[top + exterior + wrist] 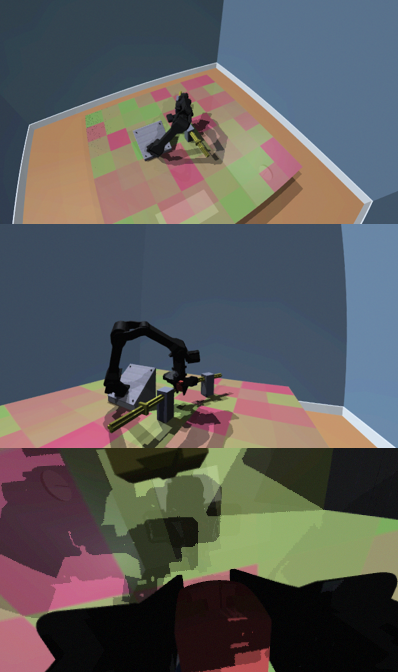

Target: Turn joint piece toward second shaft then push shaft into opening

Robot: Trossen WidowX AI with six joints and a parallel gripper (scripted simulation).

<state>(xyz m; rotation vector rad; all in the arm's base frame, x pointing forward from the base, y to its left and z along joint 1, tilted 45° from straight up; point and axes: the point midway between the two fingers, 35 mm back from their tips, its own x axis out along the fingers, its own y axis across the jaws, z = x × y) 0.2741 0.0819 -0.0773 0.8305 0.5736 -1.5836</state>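
My gripper tip is now 10 mm to the right of the red square joint piece and 40 mm below it.
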